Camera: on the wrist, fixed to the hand. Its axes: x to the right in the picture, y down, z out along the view.
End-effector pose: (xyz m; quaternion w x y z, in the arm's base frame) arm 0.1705 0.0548 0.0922 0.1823 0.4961 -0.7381 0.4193
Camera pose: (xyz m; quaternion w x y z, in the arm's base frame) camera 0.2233 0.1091 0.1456 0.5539 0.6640 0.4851 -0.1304
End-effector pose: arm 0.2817 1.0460 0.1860 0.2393 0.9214 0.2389 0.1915
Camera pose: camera 0.2142 1.1073 0.2031 0.1993 -0.2601 0.9414 -0.0795
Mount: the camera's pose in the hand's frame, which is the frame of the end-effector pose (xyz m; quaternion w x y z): -0.0182 -0.0617 -0.0668 0.0177 -0.0466 0.1542 -0.9868
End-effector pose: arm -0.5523 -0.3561 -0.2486 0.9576 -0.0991 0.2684 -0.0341
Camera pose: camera -0.6034 -0.4257 -0.2824 0.0627 0.3060 -0.0562 0.9483
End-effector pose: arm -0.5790 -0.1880 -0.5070 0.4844 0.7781 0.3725 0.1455
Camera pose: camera -0.6577 -0.1424 -0.5251 0.1310 -0.3988 0.8423 -0.3381
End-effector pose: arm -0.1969 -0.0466 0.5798 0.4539 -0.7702 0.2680 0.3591
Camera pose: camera -0.1415 -0.0772 0.6476 0.2852 -0.3546 -0.7020 -0.5478
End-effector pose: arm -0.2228 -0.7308 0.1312 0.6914 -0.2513 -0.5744 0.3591
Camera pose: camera -0.1464 -0.7787 0.1526 0.4434 0.4748 -0.1683 -0.7414
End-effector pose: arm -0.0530 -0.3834 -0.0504 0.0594 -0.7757 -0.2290 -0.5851
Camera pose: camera -0.1419 -0.3579 -0.0577 0.5771 -0.2997 0.7331 0.1993
